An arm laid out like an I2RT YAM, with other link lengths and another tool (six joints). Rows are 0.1 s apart.
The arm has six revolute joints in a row. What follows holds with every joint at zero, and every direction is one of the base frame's.
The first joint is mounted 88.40 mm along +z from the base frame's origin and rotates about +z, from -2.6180 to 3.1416 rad.
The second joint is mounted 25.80 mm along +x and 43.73 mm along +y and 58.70 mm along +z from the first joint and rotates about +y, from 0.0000 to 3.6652 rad.
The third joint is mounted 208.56 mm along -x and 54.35 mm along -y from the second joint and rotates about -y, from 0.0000 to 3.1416 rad.
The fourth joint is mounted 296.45 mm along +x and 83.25 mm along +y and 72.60 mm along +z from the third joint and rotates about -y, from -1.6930 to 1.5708 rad.
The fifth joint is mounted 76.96 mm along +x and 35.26 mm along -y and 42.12 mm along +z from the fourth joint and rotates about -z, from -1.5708 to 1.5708 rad.
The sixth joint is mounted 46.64 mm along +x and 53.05 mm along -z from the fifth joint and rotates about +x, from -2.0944 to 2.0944 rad.
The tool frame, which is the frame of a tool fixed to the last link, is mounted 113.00 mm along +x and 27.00 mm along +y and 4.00 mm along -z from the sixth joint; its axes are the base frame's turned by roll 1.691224, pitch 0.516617 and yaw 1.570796 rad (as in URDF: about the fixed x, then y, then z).
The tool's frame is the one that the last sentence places.
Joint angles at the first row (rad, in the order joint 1, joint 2, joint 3, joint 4, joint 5, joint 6):
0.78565 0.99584 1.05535 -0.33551 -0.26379 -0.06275
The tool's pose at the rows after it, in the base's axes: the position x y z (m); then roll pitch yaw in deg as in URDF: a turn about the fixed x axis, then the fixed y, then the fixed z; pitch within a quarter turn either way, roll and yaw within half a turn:
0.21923 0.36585 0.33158 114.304 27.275 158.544
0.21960 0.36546 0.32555 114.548 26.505 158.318
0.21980 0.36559 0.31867 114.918 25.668 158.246
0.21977 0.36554 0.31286 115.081 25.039 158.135
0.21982 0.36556 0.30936 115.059 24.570 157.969
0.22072 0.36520 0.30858 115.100 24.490 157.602
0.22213 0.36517 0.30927 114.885 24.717 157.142
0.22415 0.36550 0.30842 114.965 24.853 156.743
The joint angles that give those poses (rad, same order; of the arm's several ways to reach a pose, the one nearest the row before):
0.78411 0.98325 1.03664 -0.33205 -0.25961 -0.05208
0.78334 0.97676 1.01529 -0.32291 -0.25772 -0.03988
0.78336 0.97295 0.99432 -0.31377 -0.25692 -0.02766
0.78336 0.96724 0.97335 -0.30270 -0.25654 -0.01774
0.78335 0.96304 0.95885 -0.29317 -0.25617 -0.00934
0.78335 0.96229 0.95617 -0.29162 -0.25007 -0.00629
0.78336 0.96306 0.95618 -0.28628 -0.24318 -0.00667
0.78336 0.96839 0.95732 -0.28247 -0.23518 -0.00706

